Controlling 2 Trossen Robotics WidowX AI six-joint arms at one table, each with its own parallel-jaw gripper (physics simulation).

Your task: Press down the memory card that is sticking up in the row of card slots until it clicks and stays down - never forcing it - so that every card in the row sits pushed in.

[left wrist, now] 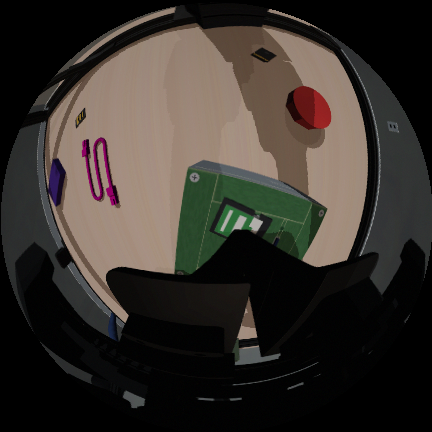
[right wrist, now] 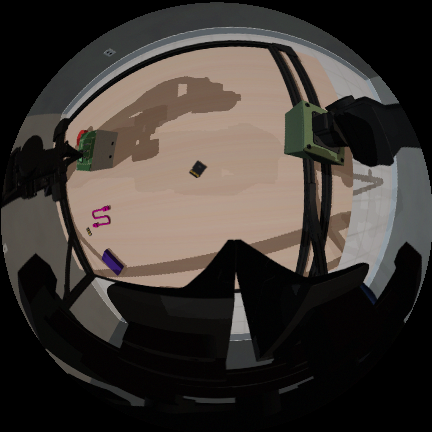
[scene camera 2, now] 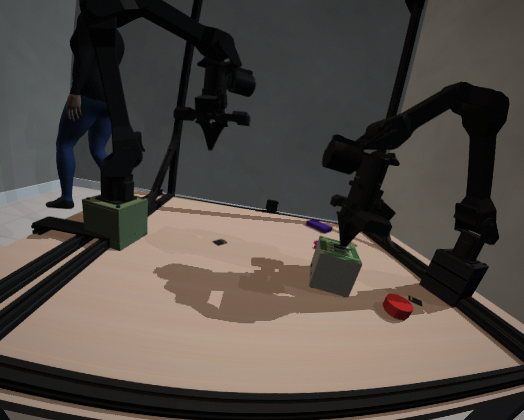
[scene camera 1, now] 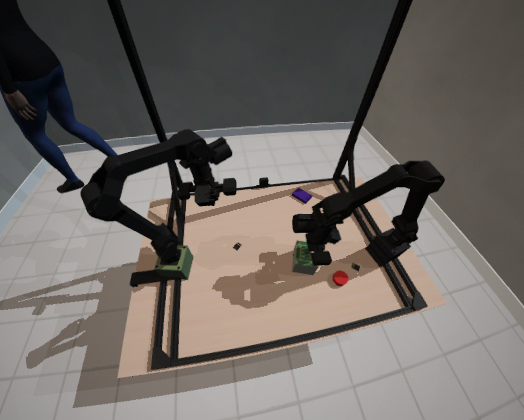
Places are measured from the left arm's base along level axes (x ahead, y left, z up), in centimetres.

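Where they show: left gripper, fingertip midpoint: (left wrist: 239, 235) (right wrist: 81, 155) (scene camera 2: 342, 247) (scene camera 1: 309, 250); right gripper, fingertip midpoint: (right wrist: 233, 245) (scene camera 2: 210, 150) (scene camera 1: 213, 205); left arm's base, origin of the base link: (scene camera 2: 462, 257) (scene camera 1: 394, 240); right arm's base, origin of the base link: (right wrist: 326, 131) (scene camera 2: 116, 198) (scene camera 1: 171, 256).
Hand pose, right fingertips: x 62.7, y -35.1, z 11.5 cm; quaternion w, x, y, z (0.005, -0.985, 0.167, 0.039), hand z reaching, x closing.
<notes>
Things, the pixels of their top centre, and the offset from my right fingertips. "spot": a spot on its surface instead.
- grey box, middle of its top: (scene camera 2: 338, 249) (right wrist: 84, 150) (scene camera 1: 307, 253) dx -27.9, dy +24.3, dz -14.5 cm
- green circuit board, middle of its top: (left wrist: 249, 247) (scene camera 2: 339, 248) (right wrist: 84, 150) (scene camera 1: 307, 253) dx -27.9, dy +24.3, dz -14.4 cm
- pale card, middle of its top: (left wrist: 240, 227) dx -30.0, dy +24.2, dz -13.8 cm
- red disc, middle of its top: (left wrist: 313, 105) (scene camera 2: 399, 302) (scene camera 1: 341, 277) dx -37.7, dy +36.8, dz -20.4 cm
- loose dark card, middle of its top: (left wrist: 263, 54) (scene camera 1: 355, 266) dx -47.7, dy +35.3, dz -22.8 cm
- magenta cable, surface spot: (left wrist: 113, 195) spot: dx -35.3, dy +9.1, dz -22.4 cm
- small card, middle of its top: (left wrist: 79, 117) dx -53.0, dy +5.4, dz -22.8 cm
- purple block, middle of its top: (left wrist: 52, 183) (right wrist: 110, 263) (scene camera 2: 319, 224) (scene camera 1: 302, 194) dx -46.8, dy -8.6, dz -21.2 cm
A grey box (scene camera 1: 303, 267) (scene camera 2: 332, 275) (right wrist: 106, 150) has a green circuit board (left wrist: 197, 215) on top. In the left wrist view a dark-framed row of card slots (left wrist: 234, 223) shows several white card strips. A pale card (left wrist: 256, 223) at its right end lies close to my fingertips; its height is unclear, and the fingers hide part of the row. My left gripper (scene camera 2: 345, 245) (left wrist: 239, 235) is shut and empty, its tip pointing down at or just above the slots; contact cannot be told. My right gripper (scene camera 2: 210, 148) (right wrist: 233, 245) is shut and empty, high above the table's far side.
A red disc (scene camera 1: 340, 278) (scene camera 2: 397, 306) (left wrist: 312, 107) and a loose dark card (scene camera 1: 355, 267) (left wrist: 263, 55) lie near the box. Another card (scene camera 1: 237, 246) (right wrist: 198, 169) lies mid-table. A magenta cable (left wrist: 113, 195), a small card (left wrist: 80, 118) and a purple block (scene camera 1: 301, 195) (left wrist: 57, 182) lie farther back.
</notes>
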